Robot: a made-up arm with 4 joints.
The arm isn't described. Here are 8 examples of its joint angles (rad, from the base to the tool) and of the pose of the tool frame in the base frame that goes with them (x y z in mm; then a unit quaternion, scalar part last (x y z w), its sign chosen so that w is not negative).
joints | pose
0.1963 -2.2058 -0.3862 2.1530 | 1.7 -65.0 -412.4 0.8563 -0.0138 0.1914 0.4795
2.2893 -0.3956 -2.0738 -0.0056 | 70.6 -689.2 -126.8 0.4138 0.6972 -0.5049 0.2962
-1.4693 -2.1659 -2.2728 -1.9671 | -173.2 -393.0 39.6 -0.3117 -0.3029 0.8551 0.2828
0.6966 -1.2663 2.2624 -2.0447 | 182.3 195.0 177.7 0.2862 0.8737 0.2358 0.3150
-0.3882 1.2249 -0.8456 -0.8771 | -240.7 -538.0 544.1 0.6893 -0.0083 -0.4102 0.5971
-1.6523 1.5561 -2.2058 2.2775 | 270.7 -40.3 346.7 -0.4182 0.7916 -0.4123 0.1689
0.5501 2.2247 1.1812 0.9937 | -426.8 -388.4 -467.8 0.6457 -0.5297 -0.1717 0.5224
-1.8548 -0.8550 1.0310 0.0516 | -188.5 301.3 -539.4 -0.8544 0.4786 0.1180 0.1644
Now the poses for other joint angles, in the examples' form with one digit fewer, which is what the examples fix.
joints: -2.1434 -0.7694 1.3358 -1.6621
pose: 181 217 -212 -0.460 0.467 -0.407 0.637
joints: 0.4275 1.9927 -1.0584 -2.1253
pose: -281 -256 -111 -0.659 -0.074 0.499 0.557
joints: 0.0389 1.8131 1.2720 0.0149
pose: -167 -801 -129 0.639 -0.477 0.353 0.488
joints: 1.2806 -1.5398 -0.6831 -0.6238
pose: -190 184 664 0.171 -0.143 -0.303 0.927
